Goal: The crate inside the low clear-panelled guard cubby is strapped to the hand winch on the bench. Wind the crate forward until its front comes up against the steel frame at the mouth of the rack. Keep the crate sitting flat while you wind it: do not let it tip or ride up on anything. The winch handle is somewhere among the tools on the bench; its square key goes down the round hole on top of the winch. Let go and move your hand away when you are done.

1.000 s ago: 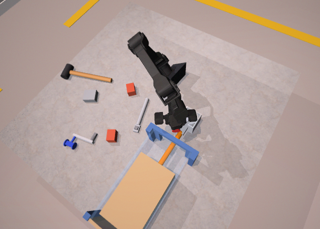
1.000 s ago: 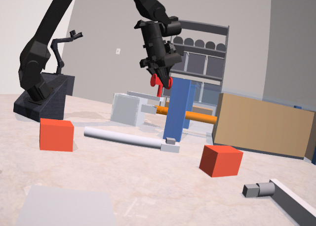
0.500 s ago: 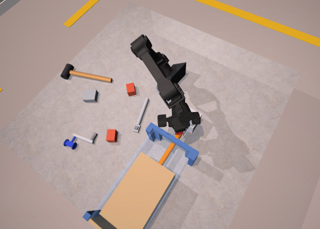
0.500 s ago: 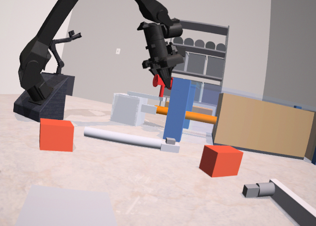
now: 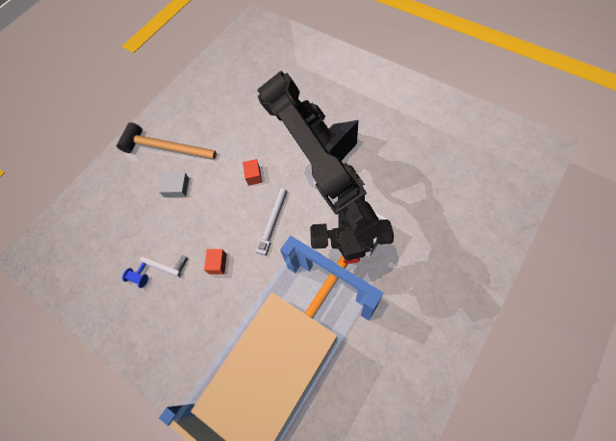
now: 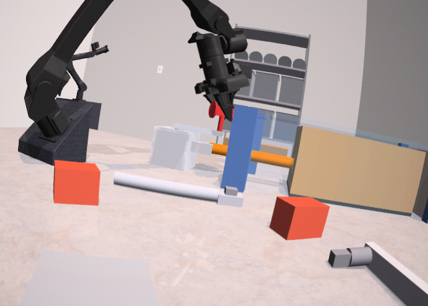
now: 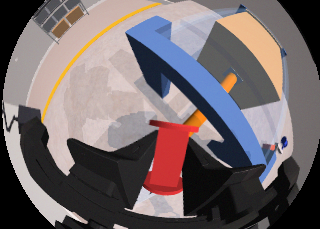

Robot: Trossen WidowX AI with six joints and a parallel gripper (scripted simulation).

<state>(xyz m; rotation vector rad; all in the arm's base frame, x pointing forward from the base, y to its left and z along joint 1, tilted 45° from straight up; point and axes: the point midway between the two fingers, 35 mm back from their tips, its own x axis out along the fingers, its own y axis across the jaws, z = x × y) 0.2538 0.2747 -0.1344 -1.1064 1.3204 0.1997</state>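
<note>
Now: gripper tip 50 mm past the crank handle, 30 mm above it and 20 mm to the left of it. Round my gripper tip: frame 50 mm ahead, 30 mm below, 20 mm to the right; red knob 10 mm to the right, 10 mm behind; grey winch 120 mm behind, 100 mm below, 40 mm to the right.
</note>
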